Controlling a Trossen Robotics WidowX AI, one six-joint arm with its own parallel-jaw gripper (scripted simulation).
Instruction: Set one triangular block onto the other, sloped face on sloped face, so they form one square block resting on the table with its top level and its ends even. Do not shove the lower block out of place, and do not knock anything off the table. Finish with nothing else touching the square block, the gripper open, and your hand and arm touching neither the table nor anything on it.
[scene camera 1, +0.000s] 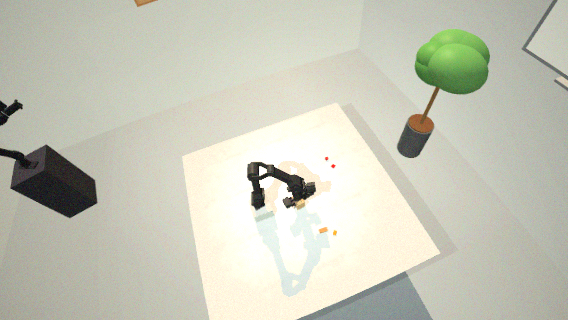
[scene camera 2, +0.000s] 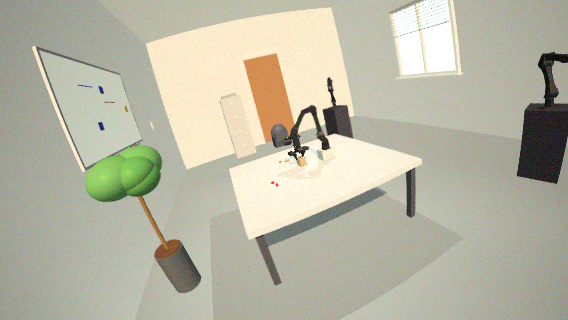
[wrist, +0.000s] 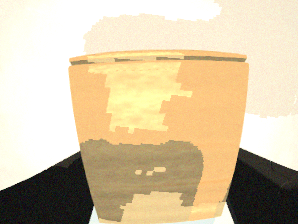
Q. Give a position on a tan triangular block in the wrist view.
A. At 137, 54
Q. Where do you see a tan triangular block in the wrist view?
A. At 165, 134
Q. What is my gripper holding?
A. A tan triangular block.
